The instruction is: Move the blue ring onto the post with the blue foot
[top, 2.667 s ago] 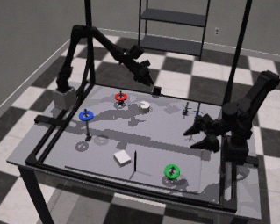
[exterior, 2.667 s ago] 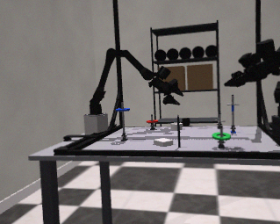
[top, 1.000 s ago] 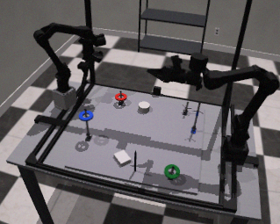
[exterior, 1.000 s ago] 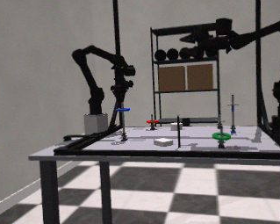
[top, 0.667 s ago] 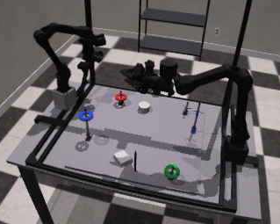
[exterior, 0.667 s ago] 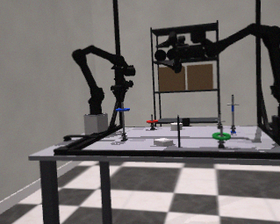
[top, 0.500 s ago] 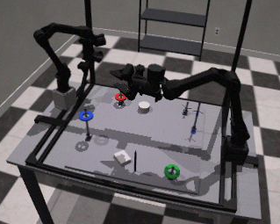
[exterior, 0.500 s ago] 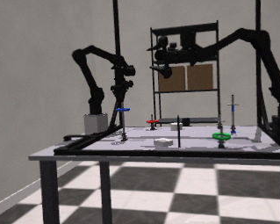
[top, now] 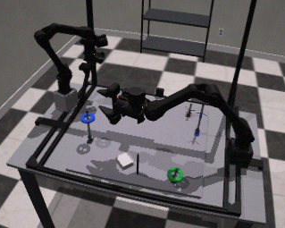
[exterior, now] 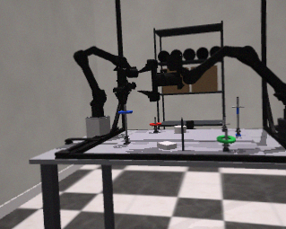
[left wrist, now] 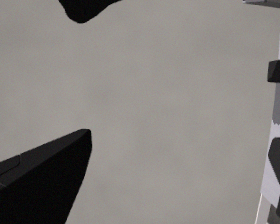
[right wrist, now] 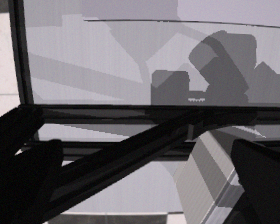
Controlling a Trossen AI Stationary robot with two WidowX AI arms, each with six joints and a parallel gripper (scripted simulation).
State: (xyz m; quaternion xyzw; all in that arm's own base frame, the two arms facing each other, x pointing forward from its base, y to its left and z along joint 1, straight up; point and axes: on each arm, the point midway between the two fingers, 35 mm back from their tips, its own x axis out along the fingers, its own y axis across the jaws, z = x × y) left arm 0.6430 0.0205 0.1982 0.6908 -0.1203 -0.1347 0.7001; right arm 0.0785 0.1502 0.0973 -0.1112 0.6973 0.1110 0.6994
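The blue ring is 10 mm behind my left hand, 110 mm to the right of it and 140 mm below it. Round my left hand: white block 50 mm ahead, 110 mm to the left, 280 mm below.
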